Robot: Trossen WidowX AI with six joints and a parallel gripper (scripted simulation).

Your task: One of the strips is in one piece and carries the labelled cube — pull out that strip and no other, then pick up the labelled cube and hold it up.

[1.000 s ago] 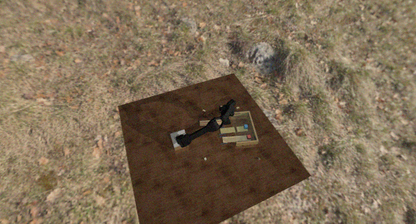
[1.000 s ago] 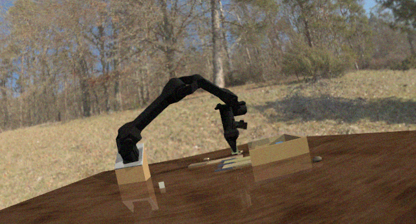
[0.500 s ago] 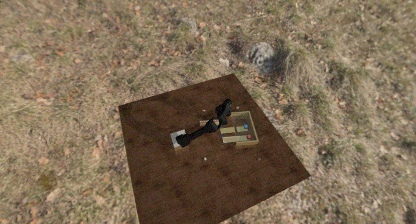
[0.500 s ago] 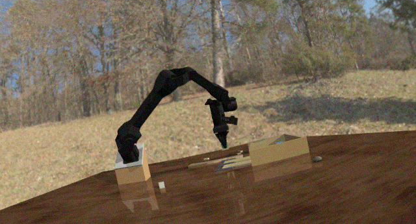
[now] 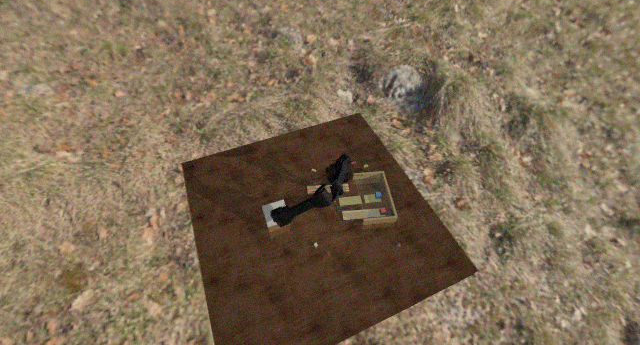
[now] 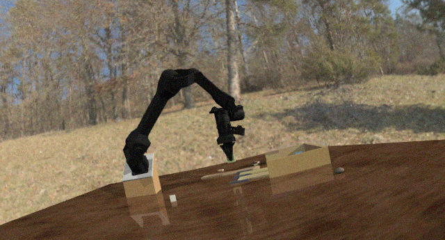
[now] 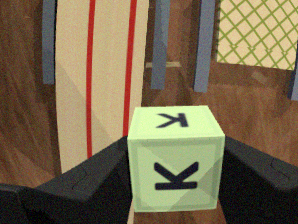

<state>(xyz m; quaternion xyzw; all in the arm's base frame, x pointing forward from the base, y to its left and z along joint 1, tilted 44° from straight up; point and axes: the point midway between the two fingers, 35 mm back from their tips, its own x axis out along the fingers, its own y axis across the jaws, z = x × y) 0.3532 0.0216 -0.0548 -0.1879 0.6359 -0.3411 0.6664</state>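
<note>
My gripper tip is 80 mm to the left of the green-patterned strip, 70 mm short of it and 60 mm above it. Also, from my gripper tip: pebble: 430 mm to the right, 180 mm ahead, 50 mm below; green labelled cube: 10 mm above; white block: 250 mm to the right, 220 mm behind, 50 mm below.
</note>
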